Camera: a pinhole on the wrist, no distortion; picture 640 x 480 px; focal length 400.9 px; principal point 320.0 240.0 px. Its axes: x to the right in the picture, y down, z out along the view. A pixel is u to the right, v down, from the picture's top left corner.
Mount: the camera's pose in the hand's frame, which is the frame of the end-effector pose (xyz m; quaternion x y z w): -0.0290 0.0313 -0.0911 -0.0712 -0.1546 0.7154 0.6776
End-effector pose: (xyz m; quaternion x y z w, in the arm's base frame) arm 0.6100 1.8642 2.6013 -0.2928 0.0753 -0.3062 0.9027
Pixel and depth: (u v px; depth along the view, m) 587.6 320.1 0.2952
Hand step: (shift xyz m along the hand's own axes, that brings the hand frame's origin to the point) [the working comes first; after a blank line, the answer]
In the camera's frame: 0.1970 0.0590 0.2952

-0.1909 0.1879 0.1895
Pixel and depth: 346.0 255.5 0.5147
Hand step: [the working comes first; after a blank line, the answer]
In the camera's frame: 0.0334 0.0199 0.5147

-0.2105 -0.0005 0.3910
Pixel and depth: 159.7 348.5 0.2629
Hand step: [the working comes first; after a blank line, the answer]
In the camera's frame: -0.1051 0.0712 0.2629

-0.1708 -0.1081 0.1226
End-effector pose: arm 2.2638 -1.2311 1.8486 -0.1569 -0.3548 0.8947 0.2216
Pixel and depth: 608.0 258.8 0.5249
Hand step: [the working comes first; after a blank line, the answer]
In the camera's frame: 0.3771 0.0246 0.5249

-0.2427 0.3389 0.4362
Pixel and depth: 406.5 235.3 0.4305
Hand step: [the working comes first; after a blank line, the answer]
In the camera's frame: 0.0929 -0.0050 0.4305

-0.1649 0.0699 0.3261
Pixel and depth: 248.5 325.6 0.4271
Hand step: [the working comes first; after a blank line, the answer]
In the camera's frame: -0.0762 0.0912 0.4271

-0.2430 -0.1006 0.2741
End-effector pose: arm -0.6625 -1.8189 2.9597 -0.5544 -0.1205 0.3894 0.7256
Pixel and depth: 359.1 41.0 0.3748
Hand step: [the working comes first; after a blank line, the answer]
In the camera's frame: 0.0366 -0.1860 0.3748

0.0280 0.0271 0.3250
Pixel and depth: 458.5 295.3 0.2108
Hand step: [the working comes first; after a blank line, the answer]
In the camera's frame: 0.0728 0.0291 0.2108

-0.1274 0.0762 0.1061
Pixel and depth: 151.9 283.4 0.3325
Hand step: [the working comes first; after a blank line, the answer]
In the camera's frame: -0.1394 0.0360 0.3325

-0.1567 -0.1496 0.1957
